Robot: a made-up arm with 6 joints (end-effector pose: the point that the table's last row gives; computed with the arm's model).
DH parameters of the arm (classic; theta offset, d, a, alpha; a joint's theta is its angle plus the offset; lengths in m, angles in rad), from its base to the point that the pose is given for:
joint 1: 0 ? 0 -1.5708
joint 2: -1.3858 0 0.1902 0
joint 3: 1.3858 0 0.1 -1.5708
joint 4: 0 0.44 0 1.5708
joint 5: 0 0 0.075 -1.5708
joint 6: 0 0.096 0 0
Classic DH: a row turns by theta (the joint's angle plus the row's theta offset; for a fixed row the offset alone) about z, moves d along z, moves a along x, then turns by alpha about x.
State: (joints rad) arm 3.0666 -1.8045 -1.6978 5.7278 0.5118 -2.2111
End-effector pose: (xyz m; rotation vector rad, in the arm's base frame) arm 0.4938 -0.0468 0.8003 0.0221 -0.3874 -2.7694
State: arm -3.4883 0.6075 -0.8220 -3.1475 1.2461 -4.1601
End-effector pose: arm -0.3895 0.1403 -0.0342 0.5949 -1.6853 -1.0068
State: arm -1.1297 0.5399 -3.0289 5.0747 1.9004 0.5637
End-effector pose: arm 0.0608 -0.3810 0.8856 0.6577 -1.9505 0.2419
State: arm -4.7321 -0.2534 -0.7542 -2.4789 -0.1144 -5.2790
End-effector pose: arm -0.0437 0.4508 0.2621 -0.1064 -2.7312 -1.3449
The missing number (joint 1, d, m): 0.326
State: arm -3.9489 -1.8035 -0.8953 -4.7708 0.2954 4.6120
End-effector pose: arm 0.0630 -0.0026 0.8612 0.1339 -0.5431 -0.8765
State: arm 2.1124 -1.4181 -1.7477 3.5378 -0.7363 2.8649
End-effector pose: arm 0.0530 -0.1780 0.8499 -0.1218 -0.7284 -0.8730
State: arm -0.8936 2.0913 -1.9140 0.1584 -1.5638 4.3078
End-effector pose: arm 0.1589 -0.2220 -0.1917 1.5595 0.8010 0.0607
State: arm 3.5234 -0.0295 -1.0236 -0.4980 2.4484 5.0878
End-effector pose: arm -0.3803 -0.0914 0.3050 -1.1184 1.2515 -0.0534
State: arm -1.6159 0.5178 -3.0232 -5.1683 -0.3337 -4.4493
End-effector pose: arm -0.1056 -0.3025 0.9644 0.6216 0.2089 -1.8484
